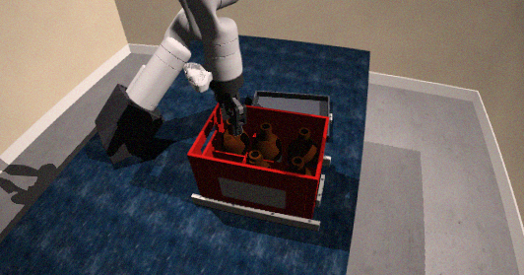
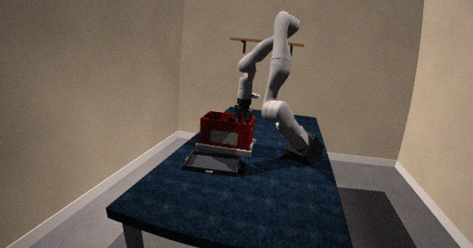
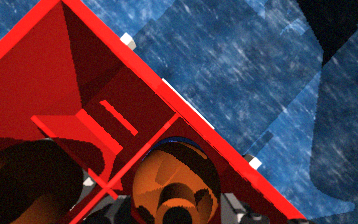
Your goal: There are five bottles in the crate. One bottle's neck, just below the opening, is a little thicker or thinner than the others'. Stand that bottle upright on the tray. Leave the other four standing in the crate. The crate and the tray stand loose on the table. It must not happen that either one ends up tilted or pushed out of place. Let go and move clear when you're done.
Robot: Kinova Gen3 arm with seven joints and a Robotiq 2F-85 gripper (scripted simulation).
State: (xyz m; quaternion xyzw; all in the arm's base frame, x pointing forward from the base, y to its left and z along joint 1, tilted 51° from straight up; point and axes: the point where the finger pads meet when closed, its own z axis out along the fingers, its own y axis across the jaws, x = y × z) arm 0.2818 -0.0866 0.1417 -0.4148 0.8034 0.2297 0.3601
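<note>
My gripper is now 90 mm short of the crate, 10 mm to the left of it and 80 mm above it. From my hand the other things lie so: grey tray (10 mm ahead, 250 mm to the left, 150 mm below).
</note>
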